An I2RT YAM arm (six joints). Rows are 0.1 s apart.
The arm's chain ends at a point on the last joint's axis. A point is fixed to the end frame.
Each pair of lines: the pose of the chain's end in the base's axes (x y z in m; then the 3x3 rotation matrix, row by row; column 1 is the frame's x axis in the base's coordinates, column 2 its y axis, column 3 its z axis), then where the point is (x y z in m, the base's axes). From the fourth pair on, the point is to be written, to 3 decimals.
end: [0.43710 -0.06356 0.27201], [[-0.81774 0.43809 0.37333], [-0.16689 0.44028 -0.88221], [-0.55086 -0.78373 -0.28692]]
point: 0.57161 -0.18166 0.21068
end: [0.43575 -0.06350 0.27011], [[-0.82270 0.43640 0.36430], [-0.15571 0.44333 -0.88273], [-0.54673 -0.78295 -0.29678]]
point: 0.56889 -0.18215 0.20689
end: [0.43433 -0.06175 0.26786], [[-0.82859 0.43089 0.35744], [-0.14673 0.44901 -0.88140], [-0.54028 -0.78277 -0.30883]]
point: 0.56632 -0.18037 0.20221
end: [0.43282 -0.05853 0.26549], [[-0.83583 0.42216 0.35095], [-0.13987 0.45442 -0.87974], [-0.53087 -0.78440 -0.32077]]
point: 0.564 -0.177 0.197
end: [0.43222 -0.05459 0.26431], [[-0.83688 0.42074 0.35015], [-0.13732 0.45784 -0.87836], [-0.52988 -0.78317 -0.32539]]
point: 0.563 -0.173 0.195
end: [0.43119 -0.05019 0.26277], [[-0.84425 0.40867 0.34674], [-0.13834 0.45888 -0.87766], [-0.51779 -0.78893 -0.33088]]
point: 0.561 -0.168 0.192
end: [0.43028 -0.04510 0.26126], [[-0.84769 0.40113 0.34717], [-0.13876 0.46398 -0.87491], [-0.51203 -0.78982 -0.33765]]
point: 0.560 -0.162 0.189
